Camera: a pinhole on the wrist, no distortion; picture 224 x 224 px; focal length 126.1 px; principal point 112.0 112.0 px. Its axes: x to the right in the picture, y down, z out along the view. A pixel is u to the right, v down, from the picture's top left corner.
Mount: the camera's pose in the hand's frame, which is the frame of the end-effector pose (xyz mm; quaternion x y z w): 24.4 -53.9 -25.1 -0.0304 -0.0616 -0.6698 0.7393
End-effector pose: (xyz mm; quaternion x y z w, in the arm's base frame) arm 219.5 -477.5 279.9 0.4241 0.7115 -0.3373 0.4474
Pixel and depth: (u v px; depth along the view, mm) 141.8 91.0 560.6
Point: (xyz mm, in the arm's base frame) 319.5 -1021.1 167.3
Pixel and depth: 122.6 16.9 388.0
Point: 351.1 -893.1 416.4
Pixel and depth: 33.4 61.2 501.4
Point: 693.0 -787.6 306.1
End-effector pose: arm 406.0 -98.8 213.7 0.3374 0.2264 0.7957 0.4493
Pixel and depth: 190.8 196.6 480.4
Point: 793.4 359.5 496.6
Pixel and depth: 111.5 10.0 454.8
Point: 862.4 -376.1 347.0
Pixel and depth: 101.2 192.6 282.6
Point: 514.6 66.6 465.4
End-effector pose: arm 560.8 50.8 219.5 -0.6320 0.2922 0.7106 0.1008
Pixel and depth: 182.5 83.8 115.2
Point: 533.9 188.6 192.9
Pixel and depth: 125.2 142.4 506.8
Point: 143.1 311.3 105.8
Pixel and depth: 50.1 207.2 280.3
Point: 248.6 23.0 68.1
